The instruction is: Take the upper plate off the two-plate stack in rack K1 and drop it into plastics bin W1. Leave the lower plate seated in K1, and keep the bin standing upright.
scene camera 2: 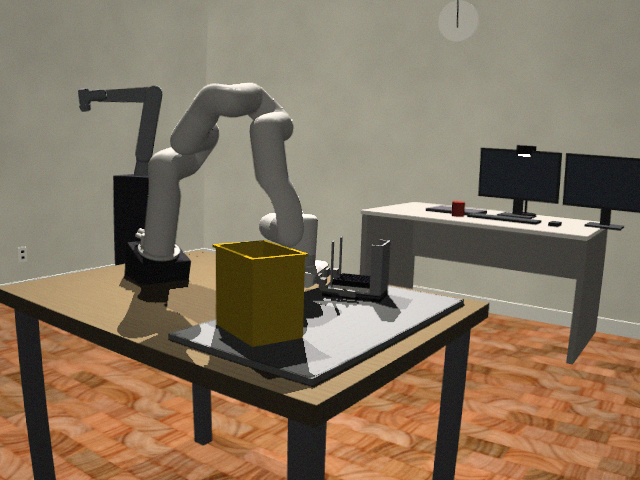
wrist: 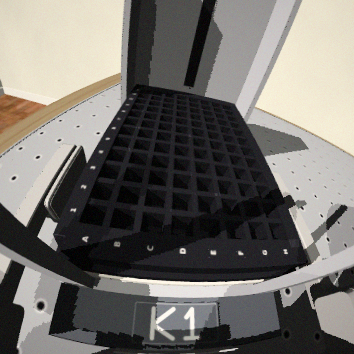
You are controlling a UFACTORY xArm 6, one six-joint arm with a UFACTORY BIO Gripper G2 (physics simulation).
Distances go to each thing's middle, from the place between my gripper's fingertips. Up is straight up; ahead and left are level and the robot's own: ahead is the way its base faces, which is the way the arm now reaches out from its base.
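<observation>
Black plate (wrist: 177, 189): my gripper 2 cm below it. Yellow bin W1 (scene camera 2: 259, 285): 40 cm to the right of my hand, 9 cm behind, 7 cm above.
</observation>
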